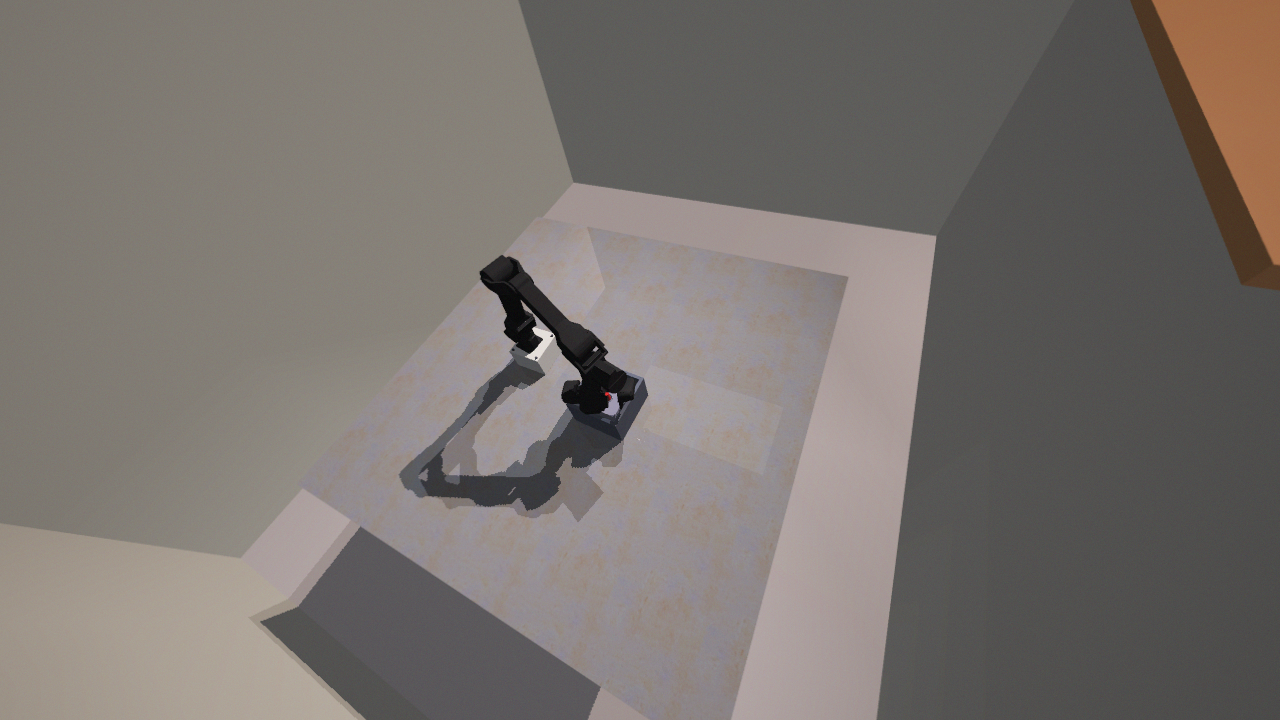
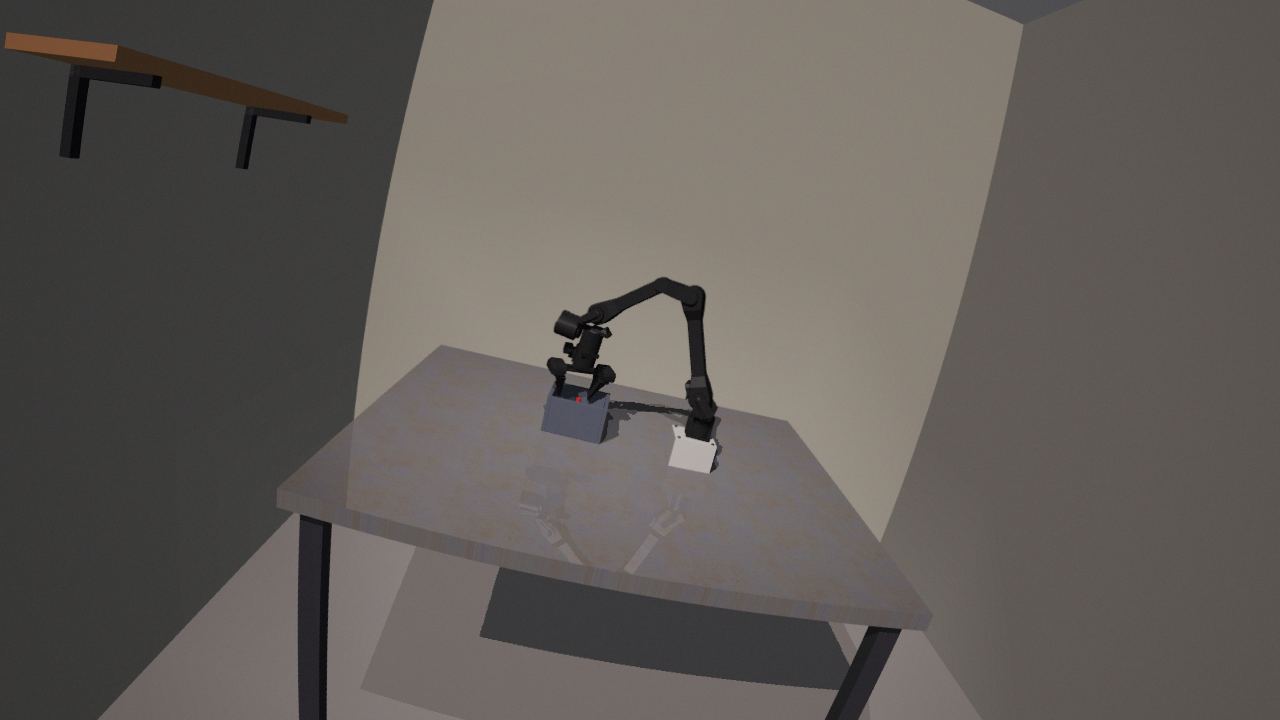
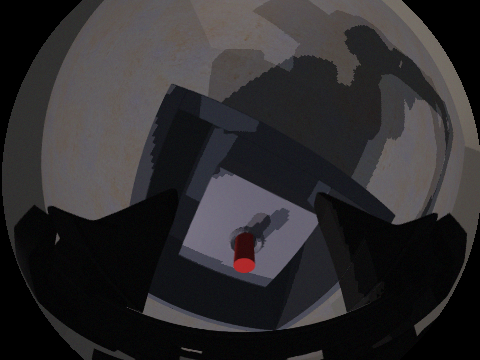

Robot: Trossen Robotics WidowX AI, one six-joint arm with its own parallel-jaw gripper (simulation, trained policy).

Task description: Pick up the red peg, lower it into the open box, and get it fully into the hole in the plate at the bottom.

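You'd find my gripper (image 1: 605, 409), (image 2: 573, 397), (image 3: 247, 198) in here, and there's a grey box (image 1: 618, 429), (image 2: 584, 420), (image 3: 191, 134) too. I can also see a red peg (image 3: 244, 262). And there's a light plate (image 3: 237, 200), though image 2 doesn't show the plate, since it's hidden there by the grey box.
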